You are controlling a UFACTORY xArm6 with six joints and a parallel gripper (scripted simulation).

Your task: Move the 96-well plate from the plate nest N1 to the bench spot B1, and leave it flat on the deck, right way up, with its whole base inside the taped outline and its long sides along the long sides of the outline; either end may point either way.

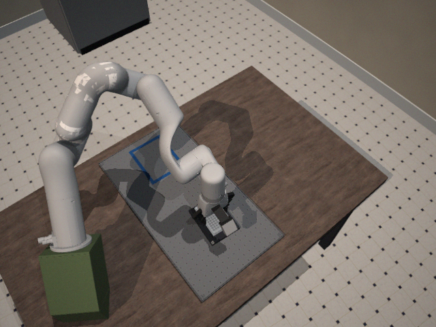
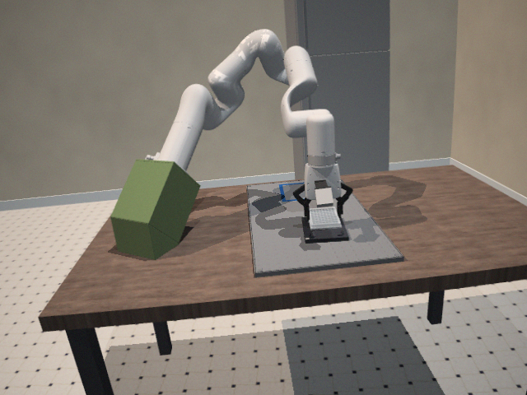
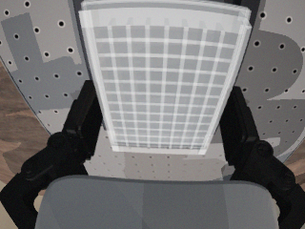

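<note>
The plate nest N1 is 4 cm below my hand. Round my hand: 96-well plate 1 cm below.
</note>
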